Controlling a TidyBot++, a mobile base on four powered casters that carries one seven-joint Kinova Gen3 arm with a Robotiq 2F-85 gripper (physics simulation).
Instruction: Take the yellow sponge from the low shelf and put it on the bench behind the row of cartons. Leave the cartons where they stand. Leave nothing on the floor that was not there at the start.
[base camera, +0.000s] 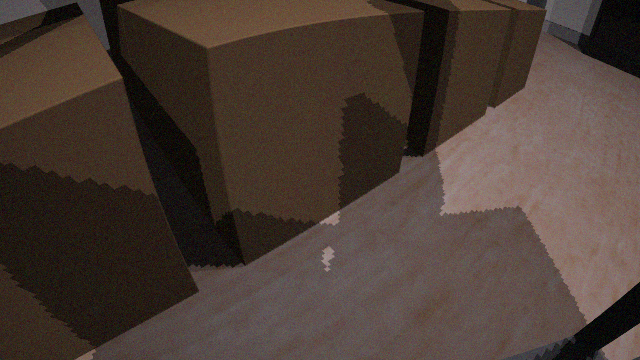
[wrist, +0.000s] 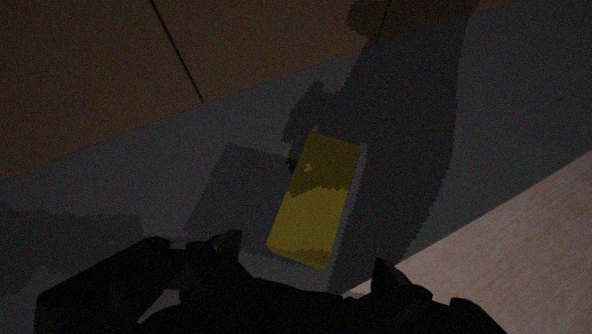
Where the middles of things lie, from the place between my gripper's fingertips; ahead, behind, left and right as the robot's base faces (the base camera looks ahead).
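With the yellow sponge (wrist: 304, 230) in sight, I find my gripper 50 mm above it and 50 mm short of it.
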